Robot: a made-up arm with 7 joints.
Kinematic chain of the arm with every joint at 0, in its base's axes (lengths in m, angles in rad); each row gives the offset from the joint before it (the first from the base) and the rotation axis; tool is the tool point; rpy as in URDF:
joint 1: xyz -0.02 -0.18 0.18 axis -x
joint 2: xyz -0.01 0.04 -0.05 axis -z
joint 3: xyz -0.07 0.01 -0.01 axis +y
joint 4: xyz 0 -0.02 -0.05 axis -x
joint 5: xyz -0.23 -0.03 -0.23 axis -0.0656 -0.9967 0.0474
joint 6: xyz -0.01 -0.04 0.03 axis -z
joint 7: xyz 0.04 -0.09 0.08 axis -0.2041 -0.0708 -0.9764
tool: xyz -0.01 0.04 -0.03 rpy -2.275 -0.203 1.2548
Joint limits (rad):
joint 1: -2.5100..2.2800
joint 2: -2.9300..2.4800
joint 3: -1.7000..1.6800
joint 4: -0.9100..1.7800
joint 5: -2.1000..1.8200
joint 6: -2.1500..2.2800
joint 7: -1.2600..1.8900
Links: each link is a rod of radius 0.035 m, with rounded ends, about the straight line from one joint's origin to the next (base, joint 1, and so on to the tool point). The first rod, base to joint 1, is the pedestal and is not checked.
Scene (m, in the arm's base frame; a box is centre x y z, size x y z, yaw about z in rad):
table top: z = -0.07
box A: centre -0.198 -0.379 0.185 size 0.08 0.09 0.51 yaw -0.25
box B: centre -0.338 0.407 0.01 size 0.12 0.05 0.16 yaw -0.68
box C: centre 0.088 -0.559 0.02 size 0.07 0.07 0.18 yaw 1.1
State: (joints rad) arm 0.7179 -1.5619 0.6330 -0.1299 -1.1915 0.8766 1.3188
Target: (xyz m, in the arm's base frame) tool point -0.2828 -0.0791 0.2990
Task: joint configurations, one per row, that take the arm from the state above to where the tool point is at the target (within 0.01 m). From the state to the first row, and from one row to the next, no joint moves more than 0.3 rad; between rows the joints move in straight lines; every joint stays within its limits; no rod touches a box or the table.
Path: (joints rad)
1: 0.7519 -1.6734 0.8258 -0.1446 -1.4186 1.0475 1.4616
2: 0.7858 -1.7850 1.0186 -0.1593 -1.6458 1.2184 1.6044
3: 0.8198 -1.8965 1.2114 -0.1740 -1.8729 1.3892 1.7472
4: 0.8537 -2.0081 1.4042 -0.1887 -2.1000 1.5601 1.8900
5: 0.9407 -1.7427 1.4249 -0.2843 -1.9767 1.6199 1.8168
6: 1.0276 -1.4773 1.4456 -0.3799 -1.8534 1.6796 1.7437
7: 1.1145 -1.2119 1.4663 -0.4755 -1.7301 1.7394 1.6705
8: 1.2015 -0.9465 1.4870 -0.5711 -1.6067 1.7991 1.5974
9: 1.2884 -0.6811 1.5077 -0.6667 -1.4834 1.8589 1.5242
10: 1.3753 -0.4157 1.5283 -0.7623 -1.3601 1.9186 1.4511

